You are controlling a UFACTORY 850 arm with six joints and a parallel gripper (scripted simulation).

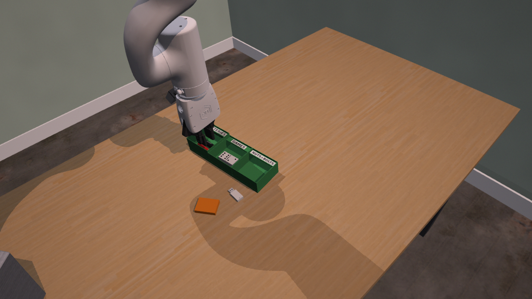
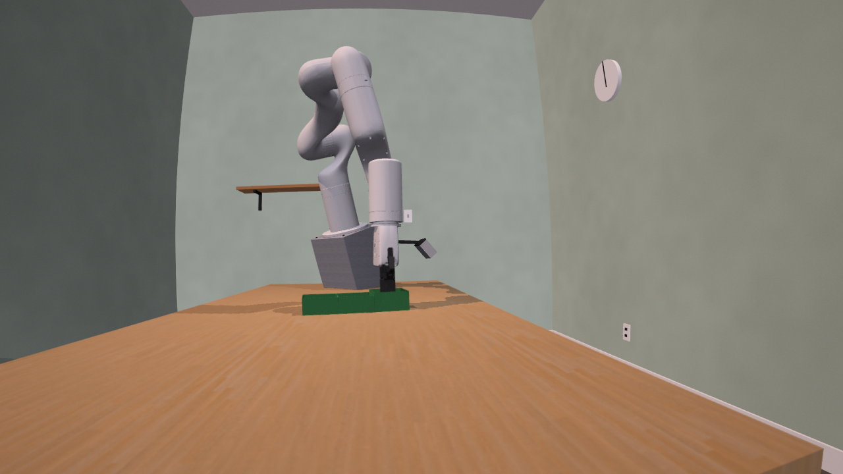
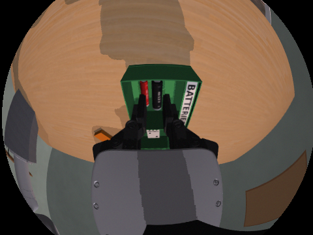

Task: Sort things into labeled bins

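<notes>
My gripper is now 4 cm above the black battery. The rest, counted from my hand: red battery: 1 cm behind, 4 cm below; white USB stick: 6 cm behind, 17 cm to the right, 5 cm below; green bin row: 2 cm ahead, 8 cm to the right, 3 cm below.
</notes>
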